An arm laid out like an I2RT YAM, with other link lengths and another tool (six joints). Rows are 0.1 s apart.
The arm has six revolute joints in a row. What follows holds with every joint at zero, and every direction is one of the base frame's.
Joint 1 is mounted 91.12 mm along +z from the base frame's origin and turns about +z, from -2.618 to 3.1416 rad.
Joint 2 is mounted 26 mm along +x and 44.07 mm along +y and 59.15 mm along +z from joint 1 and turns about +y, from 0 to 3.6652 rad.
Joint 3 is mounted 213.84 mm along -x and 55.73 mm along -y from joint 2 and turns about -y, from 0 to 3.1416 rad.
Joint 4 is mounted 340.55 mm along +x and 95.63 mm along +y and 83.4 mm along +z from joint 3 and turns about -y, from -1.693 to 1.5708 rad.
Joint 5 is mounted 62.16 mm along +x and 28.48 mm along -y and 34.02 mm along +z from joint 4 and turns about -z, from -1.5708 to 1.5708 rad.
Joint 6 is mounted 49.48 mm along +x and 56.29 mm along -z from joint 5 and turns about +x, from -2.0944 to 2.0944 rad.
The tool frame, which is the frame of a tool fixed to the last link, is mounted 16 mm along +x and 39 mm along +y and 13 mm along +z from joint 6; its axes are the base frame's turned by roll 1.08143, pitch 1.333 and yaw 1.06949 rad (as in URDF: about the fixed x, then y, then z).
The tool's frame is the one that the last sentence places.
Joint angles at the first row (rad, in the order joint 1, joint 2, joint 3, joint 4, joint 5, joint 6):
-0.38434 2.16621 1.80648 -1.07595 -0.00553 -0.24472
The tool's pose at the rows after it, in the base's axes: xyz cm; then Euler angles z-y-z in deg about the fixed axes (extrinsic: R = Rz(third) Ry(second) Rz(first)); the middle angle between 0 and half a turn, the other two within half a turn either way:
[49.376 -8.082 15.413 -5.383 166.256 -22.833]
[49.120 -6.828 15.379 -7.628 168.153 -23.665]
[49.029 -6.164 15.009 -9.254 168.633 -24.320]
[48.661 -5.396 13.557 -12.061 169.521 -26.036]
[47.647 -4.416 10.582 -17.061 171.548 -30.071]
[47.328 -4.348 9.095 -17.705 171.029 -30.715]
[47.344 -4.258 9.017 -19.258 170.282 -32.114]
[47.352 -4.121 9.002 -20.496 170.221 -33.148]
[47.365 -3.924 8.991 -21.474 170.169 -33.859]
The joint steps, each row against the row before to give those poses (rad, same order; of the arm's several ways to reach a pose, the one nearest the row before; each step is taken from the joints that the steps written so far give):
0.03014 0.00343 0.00000 -0.00534 0.02174 -0.01411
0.02327 0.00000 -0.00076 -0.03281 0.00649 -0.00114
0.01297 -0.00002 -0.01033 0.00153 0.00457 -0.00382
0.01374 0.00004 -0.04153 0.02516 0.00687 -0.00495
0.01450 0.00188 -0.08509 0.04960 0.00725 -0.00153
-0.00001 -0.00039 -0.04389 0.05189 0.00382 -0.00001
0.00306 -0.00573 -0.00879 0.01450 0.00763 0.00039
0.00342 0.00002 0.00002 0.00000 0.00381 -0.00002
0.00458 -0.00001 -0.00002 0.00000 0.00305 0.00002

